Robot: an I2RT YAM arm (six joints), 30 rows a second.
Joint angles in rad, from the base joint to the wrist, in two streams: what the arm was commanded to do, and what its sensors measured. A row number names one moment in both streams.
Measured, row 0:
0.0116, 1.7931, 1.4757, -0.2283, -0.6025, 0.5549
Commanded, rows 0 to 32:
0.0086, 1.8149, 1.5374, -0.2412, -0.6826, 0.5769
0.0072, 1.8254, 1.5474, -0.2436, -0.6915, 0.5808
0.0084, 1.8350, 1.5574, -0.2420, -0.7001, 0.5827
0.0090, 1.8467, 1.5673, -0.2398, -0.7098, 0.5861
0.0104, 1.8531, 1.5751, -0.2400, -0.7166, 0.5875
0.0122, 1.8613, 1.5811, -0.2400, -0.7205, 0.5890
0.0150, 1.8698, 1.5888, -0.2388, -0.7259, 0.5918
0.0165, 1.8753, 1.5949, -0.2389, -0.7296, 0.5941
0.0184, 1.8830, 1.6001, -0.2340, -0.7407, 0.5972
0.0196, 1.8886, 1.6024, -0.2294, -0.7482, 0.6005
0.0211, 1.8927, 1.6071, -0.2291, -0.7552, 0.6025
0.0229, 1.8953, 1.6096, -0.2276, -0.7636, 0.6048
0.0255, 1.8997, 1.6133, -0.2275, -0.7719, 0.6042
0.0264, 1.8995, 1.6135, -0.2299, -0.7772, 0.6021
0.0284, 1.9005, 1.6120, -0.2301, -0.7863, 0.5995
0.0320, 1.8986, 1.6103, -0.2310, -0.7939, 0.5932
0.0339, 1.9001, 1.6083, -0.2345, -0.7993, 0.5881
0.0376, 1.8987, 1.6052, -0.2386, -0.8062, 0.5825
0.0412, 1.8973, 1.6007, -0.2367, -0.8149, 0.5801
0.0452, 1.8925, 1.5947, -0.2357, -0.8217, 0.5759
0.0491, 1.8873, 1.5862, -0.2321, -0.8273, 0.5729
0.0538, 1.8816, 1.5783, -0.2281, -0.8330, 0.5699
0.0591, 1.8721, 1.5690, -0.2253, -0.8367, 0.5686
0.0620, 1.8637, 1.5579, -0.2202, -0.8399, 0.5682
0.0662, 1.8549, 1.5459, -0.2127, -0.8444, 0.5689
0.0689, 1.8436, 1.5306, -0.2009, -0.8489, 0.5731
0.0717, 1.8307, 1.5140, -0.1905, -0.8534, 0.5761
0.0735, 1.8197, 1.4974, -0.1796, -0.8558, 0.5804
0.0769, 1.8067, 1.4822, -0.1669, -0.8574, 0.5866
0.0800, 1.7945, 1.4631, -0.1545, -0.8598, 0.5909
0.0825, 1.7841, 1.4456, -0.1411, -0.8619, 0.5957
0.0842, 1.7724, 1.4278, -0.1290, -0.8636, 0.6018
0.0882, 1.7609, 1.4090, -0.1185, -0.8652, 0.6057
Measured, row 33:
0.0448, 1.8050, 1.4559, -0.1116, -0.7719, 0.5766
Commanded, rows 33 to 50:
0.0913, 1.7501, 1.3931, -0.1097, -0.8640, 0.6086
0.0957, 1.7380, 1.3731, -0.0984, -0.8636, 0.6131
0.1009, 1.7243, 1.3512, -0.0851, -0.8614, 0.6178
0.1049, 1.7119, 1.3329, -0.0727, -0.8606, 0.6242
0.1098, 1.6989, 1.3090, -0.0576, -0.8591, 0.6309
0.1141, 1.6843, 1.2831, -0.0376, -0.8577, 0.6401
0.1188, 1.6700, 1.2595, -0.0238, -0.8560, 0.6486
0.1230, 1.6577, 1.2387, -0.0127, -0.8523, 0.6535
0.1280, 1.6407, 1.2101, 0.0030, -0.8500, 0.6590
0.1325, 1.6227, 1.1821, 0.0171, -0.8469, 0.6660
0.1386, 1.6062, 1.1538, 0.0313, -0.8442, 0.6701
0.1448, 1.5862, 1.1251, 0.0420, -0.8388, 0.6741
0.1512, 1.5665, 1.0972, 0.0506, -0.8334, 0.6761
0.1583, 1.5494, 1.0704, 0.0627, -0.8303, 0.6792
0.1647, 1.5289, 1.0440, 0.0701, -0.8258, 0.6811
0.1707, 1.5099, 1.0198, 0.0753, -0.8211, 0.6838
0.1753, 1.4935, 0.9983, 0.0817, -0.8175, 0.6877
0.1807, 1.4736, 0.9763, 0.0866, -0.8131, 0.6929
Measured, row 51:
0.1612, 1.4769, 1.0481, 0.1459, -0.8303, 0.6651
